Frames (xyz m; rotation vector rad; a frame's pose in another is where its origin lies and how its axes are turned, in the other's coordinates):
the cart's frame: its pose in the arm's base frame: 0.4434 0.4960 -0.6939 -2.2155 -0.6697 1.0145
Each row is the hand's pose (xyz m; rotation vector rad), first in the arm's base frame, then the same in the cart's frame.
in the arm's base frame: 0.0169 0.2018 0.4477 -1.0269 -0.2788 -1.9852
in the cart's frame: -0.9951 -0.6762 -0.3524 -0.0247 2.5111 -1.1045
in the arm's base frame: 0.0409 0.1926 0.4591 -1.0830 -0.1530 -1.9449
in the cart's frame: -0.9928 -0.6733 -0.3802 0.0393 2.5354 -0.9613
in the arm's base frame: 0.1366 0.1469 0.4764 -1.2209 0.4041 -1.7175
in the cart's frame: -0.9756 -0.6356 -0.4794 0.3636 2.5839 -0.3562
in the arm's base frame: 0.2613 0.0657 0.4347 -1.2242 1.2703 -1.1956
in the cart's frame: -0.9361 -0.5267 -0.5817 0.8945 2.4070 0.6250
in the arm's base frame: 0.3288 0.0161 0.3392 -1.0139 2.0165 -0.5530
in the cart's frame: -0.8829 -0.4129 -0.6006 1.3089 1.9231 1.5578
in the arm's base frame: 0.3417 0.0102 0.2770 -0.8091 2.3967 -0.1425
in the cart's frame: -0.8490 -0.3629 -0.5800 1.4507 1.5107 2.0746
